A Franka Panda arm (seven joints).
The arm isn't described. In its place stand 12 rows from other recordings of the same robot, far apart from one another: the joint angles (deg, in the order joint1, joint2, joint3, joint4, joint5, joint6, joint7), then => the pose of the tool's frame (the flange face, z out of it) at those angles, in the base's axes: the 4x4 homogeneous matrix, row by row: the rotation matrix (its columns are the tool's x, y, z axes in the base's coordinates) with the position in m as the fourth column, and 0 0 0 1 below.
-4.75, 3.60, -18.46, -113.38, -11.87, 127.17, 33.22 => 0.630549 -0.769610 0.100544 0.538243; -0.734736 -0.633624 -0.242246 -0.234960; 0.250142 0.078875 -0.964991 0.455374; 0 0 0 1
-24.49, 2.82, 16.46, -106.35, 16.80, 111.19, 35.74 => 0.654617 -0.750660 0.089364 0.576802; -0.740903 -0.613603 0.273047 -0.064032; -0.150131 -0.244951 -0.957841 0.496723; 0 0 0 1
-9.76, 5.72, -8.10, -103.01, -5.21, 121.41, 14.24 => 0.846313 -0.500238 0.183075 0.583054; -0.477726 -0.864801 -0.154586 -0.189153; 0.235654 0.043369 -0.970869 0.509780; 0 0 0 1
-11.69, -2.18, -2.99, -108.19, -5.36, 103.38, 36.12 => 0.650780 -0.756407 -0.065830 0.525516; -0.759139 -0.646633 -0.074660 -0.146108; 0.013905 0.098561 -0.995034 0.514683; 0 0 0 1
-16.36, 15.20, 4.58, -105.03, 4.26, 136.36, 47.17 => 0.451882 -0.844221 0.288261 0.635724; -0.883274 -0.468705 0.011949 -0.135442; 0.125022 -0.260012 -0.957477 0.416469; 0 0 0 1
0.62, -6.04, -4.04, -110.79, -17.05, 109.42, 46.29 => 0.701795 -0.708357 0.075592 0.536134; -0.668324 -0.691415 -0.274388 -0.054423; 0.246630 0.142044 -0.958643 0.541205; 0 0 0 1
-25.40, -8.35, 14.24, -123.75, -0.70, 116.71, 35.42 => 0.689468 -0.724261 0.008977 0.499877; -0.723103 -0.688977 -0.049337 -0.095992; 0.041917 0.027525 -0.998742 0.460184; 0 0 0 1
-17.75, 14.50, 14.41, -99.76, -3.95, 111.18, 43.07 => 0.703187 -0.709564 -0.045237 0.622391; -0.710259 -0.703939 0.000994 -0.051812; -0.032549 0.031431 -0.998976 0.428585; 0 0 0 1
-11.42, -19.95, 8.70, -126.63, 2.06, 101.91, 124.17 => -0.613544 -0.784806 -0.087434 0.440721; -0.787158 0.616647 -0.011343 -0.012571; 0.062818 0.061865 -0.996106 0.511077; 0 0 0 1
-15.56, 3.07, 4.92, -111.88, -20.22, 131.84, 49.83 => 0.599680 -0.757527 0.257947 0.586314; -0.692893 -0.652786 -0.306218 -0.118308; 0.400353 0.004903 -0.916348 0.481387; 0 0 0 1
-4.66, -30.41, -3.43, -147.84, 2.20, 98.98, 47.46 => 0.525408 -0.794208 -0.305255 0.336881; -0.809525 -0.577061 0.108027 -0.043980; -0.261947 0.190354 -0.946123 0.414130; 0 0 0 1
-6.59, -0.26, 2.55, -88.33, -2.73, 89.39, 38.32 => 0.737748 -0.674793 0.019567 0.550777; -0.673388 -0.737642 -0.049329 -0.043992; 0.047720 0.023217 -0.998591 0.639933; 0 0 0 1
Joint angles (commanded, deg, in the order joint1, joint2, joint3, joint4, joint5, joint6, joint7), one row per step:
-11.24 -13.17 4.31 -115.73 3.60 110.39 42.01
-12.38 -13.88 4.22 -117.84 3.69 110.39 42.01
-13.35 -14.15 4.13 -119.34 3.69 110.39 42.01
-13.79 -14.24 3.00 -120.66 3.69 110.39 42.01
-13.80 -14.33 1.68 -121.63 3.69 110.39 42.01
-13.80 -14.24 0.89 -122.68 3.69 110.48 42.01
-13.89 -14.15 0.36 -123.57 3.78 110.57 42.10
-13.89 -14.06 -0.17 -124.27 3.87 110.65 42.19
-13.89 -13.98 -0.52 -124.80 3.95 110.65 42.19
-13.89 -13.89 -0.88 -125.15 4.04 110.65 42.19
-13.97 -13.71 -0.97 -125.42 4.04 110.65 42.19
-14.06 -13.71 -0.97 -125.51 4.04 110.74 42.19
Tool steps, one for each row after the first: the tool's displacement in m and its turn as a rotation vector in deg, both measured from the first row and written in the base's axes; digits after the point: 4 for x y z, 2 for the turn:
-0.0078 -0.0098 -0.0120 0.24 1.38 -1.28
-0.0130 -0.0185 -0.0225 0.43 2.59 -2.37
-0.0185 -0.0320 -0.0328 0.93 3.74 -3.92
-0.0234 -0.0434 -0.0401 1.43 4.54 -5.21
-0.0270 -0.0500 -0.0495 1.83 5.52 -5.98
-0.0300 -0.0548 -0.0576 2.24 6.35 -6.70
-0.0325 -0.0590 -0.0640 2.62 7.01 -7.33
-0.0345 -0.0615 -0.0691 2.91 7.57 -7.70
-0.0360 -0.0643 -0.0728 3.18 7.96 -8.07
-0.0367 -0.0656 -0.0765 3.30 8.40 -8.24
-0.0369 -0.0663 -0.0771 3.30 8.40 -8.33

